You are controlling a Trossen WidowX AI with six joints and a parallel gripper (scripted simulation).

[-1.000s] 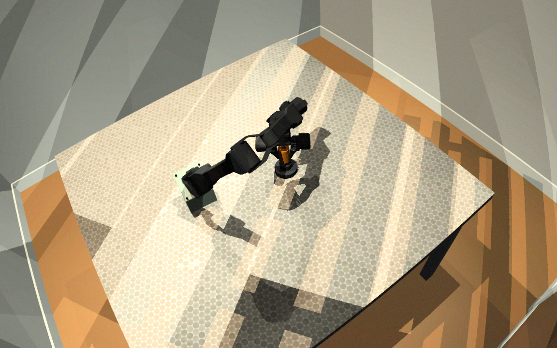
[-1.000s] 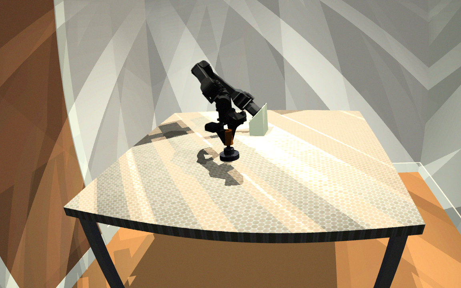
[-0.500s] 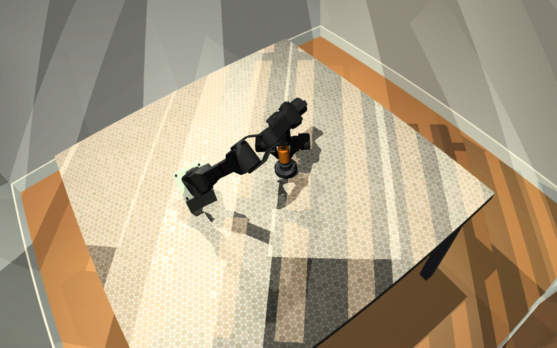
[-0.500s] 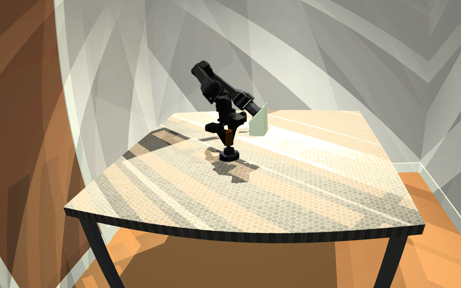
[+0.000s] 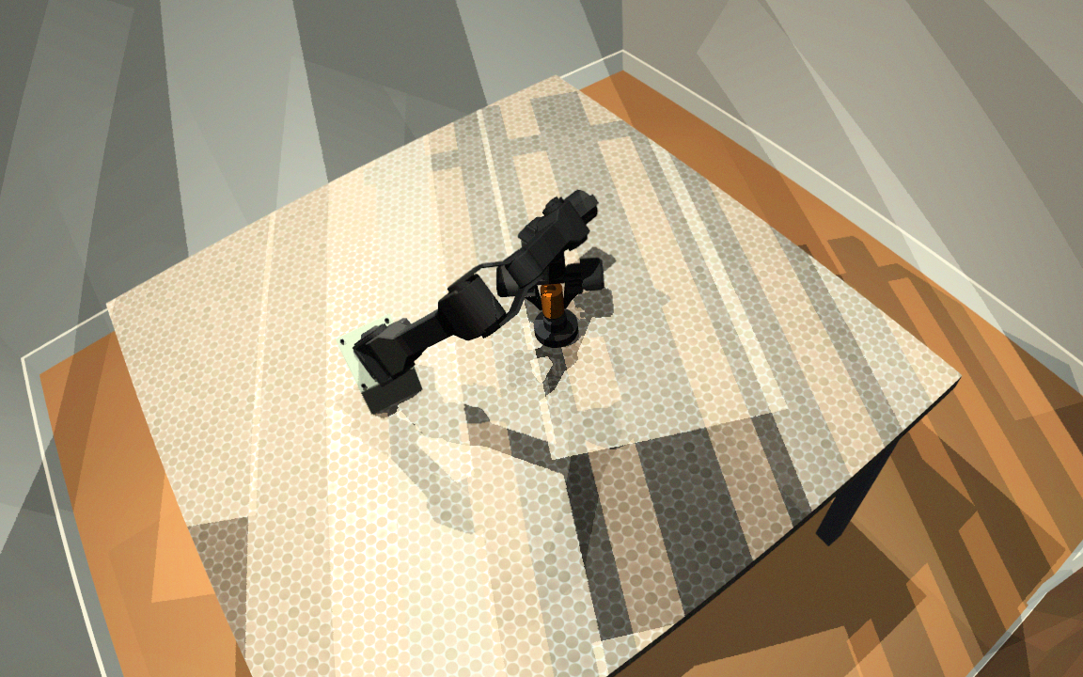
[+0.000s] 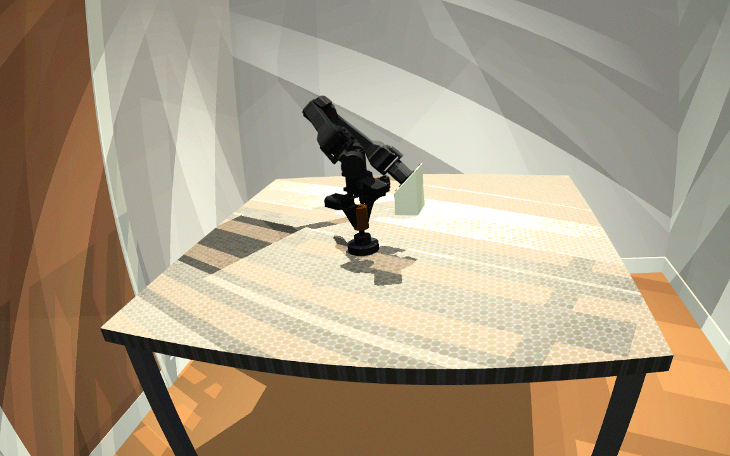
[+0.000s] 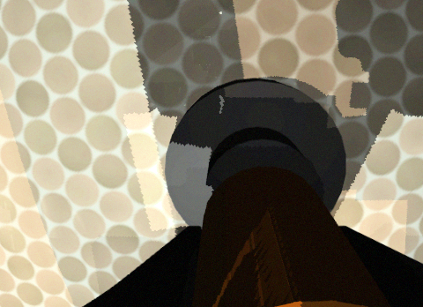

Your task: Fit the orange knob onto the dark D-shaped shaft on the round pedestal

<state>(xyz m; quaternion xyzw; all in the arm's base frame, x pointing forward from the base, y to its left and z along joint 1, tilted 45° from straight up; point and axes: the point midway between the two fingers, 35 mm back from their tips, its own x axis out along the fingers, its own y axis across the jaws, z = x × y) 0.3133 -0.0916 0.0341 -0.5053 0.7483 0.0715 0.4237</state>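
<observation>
Right now the orange knob is 20 mm above my gripper tip. Also, from my gripper tip: dark round pedestal 40 mm below.
</observation>
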